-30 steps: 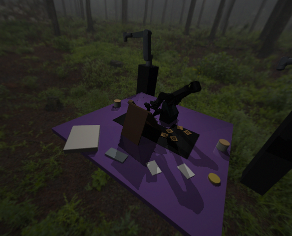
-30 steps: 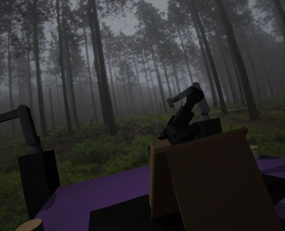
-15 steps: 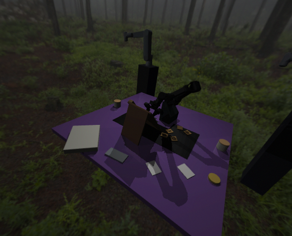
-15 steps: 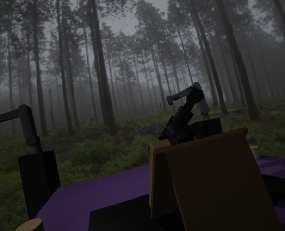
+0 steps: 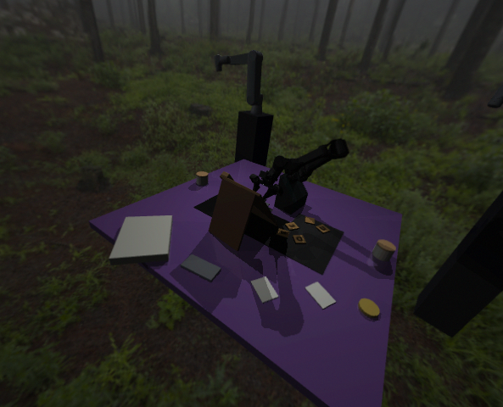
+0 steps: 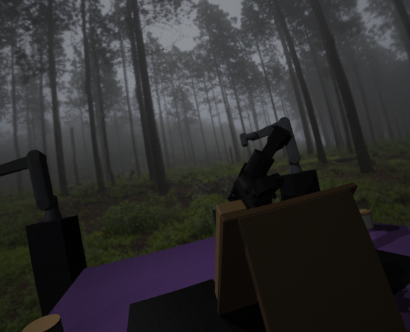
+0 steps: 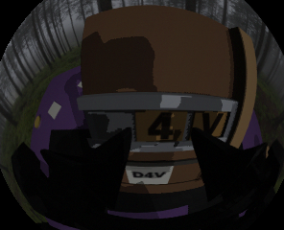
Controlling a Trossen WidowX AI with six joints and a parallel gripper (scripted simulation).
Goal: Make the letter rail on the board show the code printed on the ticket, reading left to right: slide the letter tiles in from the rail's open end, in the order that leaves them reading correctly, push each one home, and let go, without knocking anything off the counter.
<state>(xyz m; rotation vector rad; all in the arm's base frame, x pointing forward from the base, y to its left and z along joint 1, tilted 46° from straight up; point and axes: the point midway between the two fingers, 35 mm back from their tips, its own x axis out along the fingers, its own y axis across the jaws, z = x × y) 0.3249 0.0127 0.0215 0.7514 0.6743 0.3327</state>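
My gripper tip is now 1 cm short of the tan letter tile marked v, 6 cm to the left of it and 1 cm above it. The rest, counted from my gripper tip: white ticket 5 cm behind, 1 cm to the left, 10 cm below; then black mat 15 cm behind, 1 cm to the left, 18 cm below; then grey card 37 cm ahead, 5 cm to the left, 17 cm below.
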